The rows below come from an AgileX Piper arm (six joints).
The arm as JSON. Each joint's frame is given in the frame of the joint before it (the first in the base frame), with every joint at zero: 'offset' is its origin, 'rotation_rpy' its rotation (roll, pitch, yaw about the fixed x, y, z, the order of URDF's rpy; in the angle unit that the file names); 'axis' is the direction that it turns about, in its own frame. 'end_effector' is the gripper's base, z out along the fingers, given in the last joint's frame.
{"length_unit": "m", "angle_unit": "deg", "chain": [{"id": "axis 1", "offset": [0.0, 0.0, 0.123], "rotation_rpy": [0.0, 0.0, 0.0], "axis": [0.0, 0.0, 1.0]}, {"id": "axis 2", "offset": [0.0, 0.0, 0.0], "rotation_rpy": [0.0, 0.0, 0.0], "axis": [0.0, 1.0, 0.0]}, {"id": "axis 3", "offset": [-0.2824, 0.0, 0.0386], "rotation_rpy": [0.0, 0.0, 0.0], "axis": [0.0, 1.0, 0.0]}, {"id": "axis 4", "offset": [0.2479, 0.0, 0.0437], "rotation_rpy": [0.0, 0.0, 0.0], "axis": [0.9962, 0.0, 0.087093]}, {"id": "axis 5", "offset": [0.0, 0.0, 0.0], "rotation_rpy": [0.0, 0.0, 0.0], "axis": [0.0, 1.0, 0.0]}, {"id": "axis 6", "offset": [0.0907, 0.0, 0.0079], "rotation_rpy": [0.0, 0.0, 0.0], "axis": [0.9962, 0.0, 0.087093]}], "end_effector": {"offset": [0.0, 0.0, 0.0], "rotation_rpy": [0.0, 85.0, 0.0]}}
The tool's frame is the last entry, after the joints.
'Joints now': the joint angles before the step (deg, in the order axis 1, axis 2, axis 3, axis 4, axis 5, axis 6). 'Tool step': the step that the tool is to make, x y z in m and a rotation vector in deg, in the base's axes. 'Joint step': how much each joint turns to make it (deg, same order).
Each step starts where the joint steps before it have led.
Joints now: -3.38, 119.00, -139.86, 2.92, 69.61, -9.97
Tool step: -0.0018, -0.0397, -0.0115, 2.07, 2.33, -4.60
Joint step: -5.38, -0.11, 2.51, 1.95, 0.13, 0.06
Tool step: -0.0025, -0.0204, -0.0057, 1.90, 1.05, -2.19
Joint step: -2.93, 0.02, 1.12, 1.84, 0.24, -0.01
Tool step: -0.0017, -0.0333, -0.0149, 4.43, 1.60, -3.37
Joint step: -4.87, 0.98, 1.58, 4.17, 0.07, 0.02
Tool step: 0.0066, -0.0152, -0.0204, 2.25, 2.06, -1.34
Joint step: -1.83, 2.28, 0.49, 1.61, -0.13, -0.01
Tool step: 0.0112, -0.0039, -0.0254, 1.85, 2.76, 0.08
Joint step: -0.18, 2.97, 0.18, 0.92, 0.05, -0.01
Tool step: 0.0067, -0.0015, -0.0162, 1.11, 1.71, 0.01
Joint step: 0.01, 1.88, 0.09, 0.46, -0.02, 0.12
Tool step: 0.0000, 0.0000, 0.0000, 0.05, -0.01, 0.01
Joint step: -0.01, 0.00, 0.00, 0.06, 0.01, -0.01
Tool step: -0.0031, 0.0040, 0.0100, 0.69, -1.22, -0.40
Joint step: 0.24, -1.13, -0.04, 0.56, 0.02, 0.93
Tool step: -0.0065, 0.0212, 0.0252, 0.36, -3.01, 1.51
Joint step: 2.06, -3.01, 0.06, 0.75, -0.04, 0.92
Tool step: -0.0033, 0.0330, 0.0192, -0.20, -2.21, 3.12
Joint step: 3.84, -2.32, -0.06, -0.17, -0.03, 0.87
